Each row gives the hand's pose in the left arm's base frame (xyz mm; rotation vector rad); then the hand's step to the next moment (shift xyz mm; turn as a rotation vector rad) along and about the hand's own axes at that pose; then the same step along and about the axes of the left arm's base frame.
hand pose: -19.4 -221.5 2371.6 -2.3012 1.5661 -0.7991
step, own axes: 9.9 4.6 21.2 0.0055 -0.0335 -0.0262
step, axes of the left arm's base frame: 11.1 -13.0 -16.7 0.0129 0.0108 0.0395
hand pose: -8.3 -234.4 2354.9 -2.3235 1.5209 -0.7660
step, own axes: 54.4 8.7 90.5 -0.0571 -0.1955 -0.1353
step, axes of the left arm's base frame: 60.8 -59.1 -63.5 0.0569 0.1427 0.1902
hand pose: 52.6 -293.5 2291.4 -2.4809 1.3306 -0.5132
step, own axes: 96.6 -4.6 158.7 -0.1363 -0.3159 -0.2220
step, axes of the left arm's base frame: 121.7 -66.6 -123.6 0.0680 0.2673 0.3027
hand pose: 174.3 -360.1 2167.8 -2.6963 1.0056 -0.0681
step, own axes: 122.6 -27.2 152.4 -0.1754 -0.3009 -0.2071
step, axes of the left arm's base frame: 130.9 -25.2 -145.7 0.0307 0.2852 0.2862
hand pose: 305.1 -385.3 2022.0 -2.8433 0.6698 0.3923
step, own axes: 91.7 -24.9 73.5 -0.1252 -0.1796 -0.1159
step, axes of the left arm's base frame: 75.1 2.5 -93.7 -0.0010 0.1805 0.1697
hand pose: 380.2 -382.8 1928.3 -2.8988 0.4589 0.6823
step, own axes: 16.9 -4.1 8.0 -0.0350 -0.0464 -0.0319
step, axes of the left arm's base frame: 12.4 1.0 -14.6 -0.0017 0.0470 0.0468
